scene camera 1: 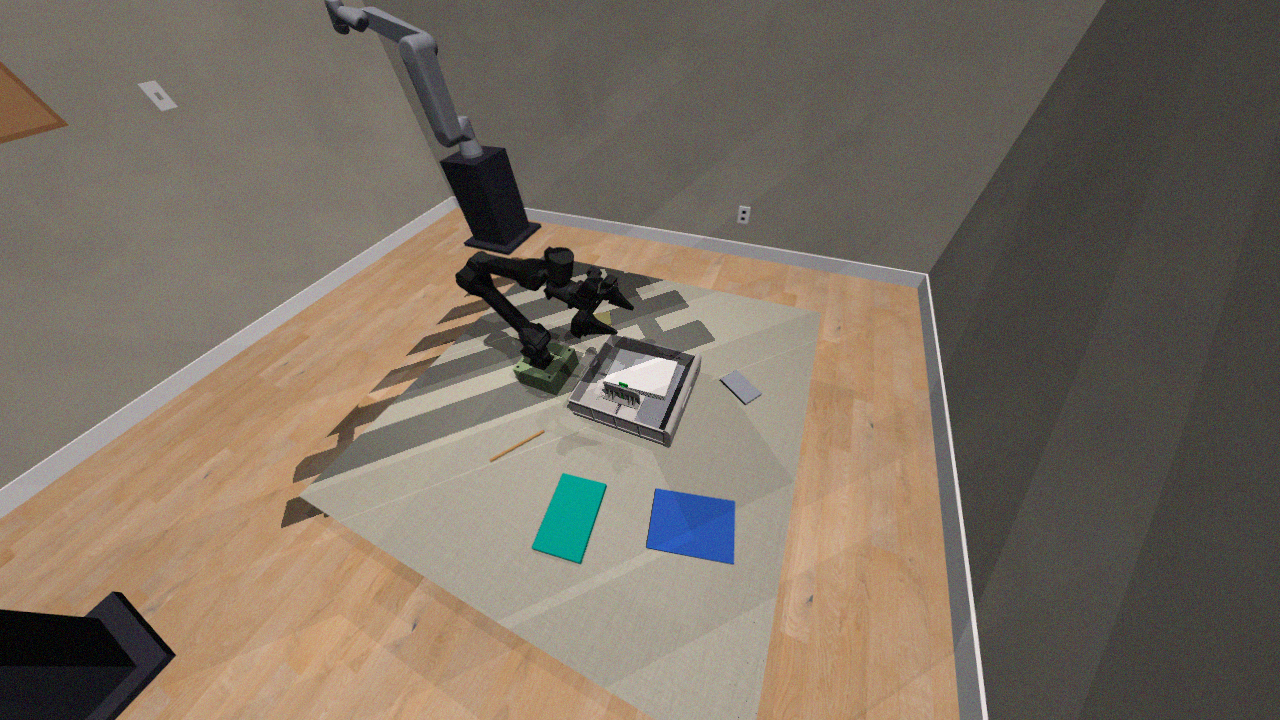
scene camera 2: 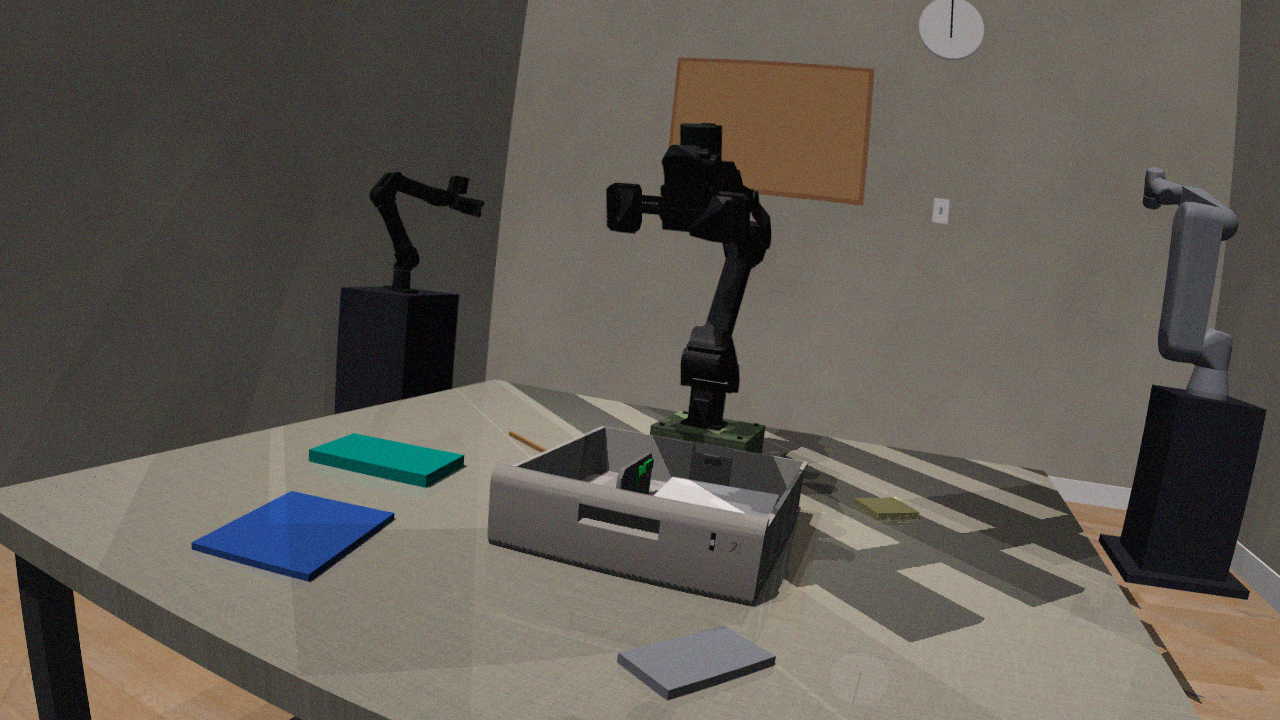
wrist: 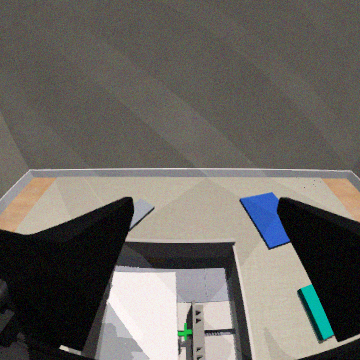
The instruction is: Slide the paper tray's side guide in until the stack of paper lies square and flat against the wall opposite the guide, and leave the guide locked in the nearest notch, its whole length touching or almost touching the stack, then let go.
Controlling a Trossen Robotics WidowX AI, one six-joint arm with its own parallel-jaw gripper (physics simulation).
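Frame: origin at the arm's base, x left, y back, z up, level; centimetres.
Seen in the pictures: gripper, fingertip midpoint: (scene camera 1: 625, 320) (scene camera 2: 654, 227) (wrist: 207, 204); arm's base, origin of the base link: (scene camera 1: 541, 360) (scene camera 2: 704, 424).
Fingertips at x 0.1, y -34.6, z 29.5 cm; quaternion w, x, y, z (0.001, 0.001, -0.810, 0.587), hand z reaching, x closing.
Offsets run from my fingertips to a thing's top centre. "*": to the spot under its first point.
The paper tray {dx +4.7, dy +1.3, dz -27.6 cm} (scene camera 1: 626, 428) (scene camera 2: 554, 528) (wrist: 242, 305) stands on the table in front of the arm. The white paper stack {dx +10.3, dy +2.5, dz -32.9 cm} (scene camera 1: 651, 374) (scene camera 2: 698, 495) (wrist: 150, 300) lies inside it. The side guide {dx +0.4, dy +4.4, dz -29.1 cm} (scene camera 1: 620, 394) (scene camera 2: 636, 476) (wrist: 198, 330), with a green tab {* dx +0.8, dy +4.5, dz -29.8 cm} (scene camera 1: 622, 385) (scene camera 2: 645, 466) (wrist: 185, 332), stands upright right of the stack in the wrist view. A narrow strip shows between them there. A finger hides the opposite wall, so contact there cannot be told. My gripper (scene camera 1: 623, 319) (scene camera 2: 671, 213) (wrist: 207, 204) is wide open and empty, high above and behind the tray.
A teal block {dx -38.3, dy +1.5, dz -35.4 cm} (scene camera 1: 570, 517) (scene camera 2: 386, 459) (wrist: 315, 312), a blue panel {dx -27.9, dy -28.2, dz -36.4 cm} (scene camera 1: 691, 526) (scene camera 2: 293, 534) (wrist: 265, 220) and a grey slab {dx +18.7, dy -29.4, dz -36.2 cm} (scene camera 1: 740, 386) (scene camera 2: 696, 660) (wrist: 142, 213) lie around the tray. An orange stick {dx -27.0, dy +27.6, dz -36.5 cm} (scene camera 1: 516, 445) and a yellowish block {dx +31.6, dy +29.6, dz -36.1 cm} (scene camera 2: 886, 507) lie near the arm's base.
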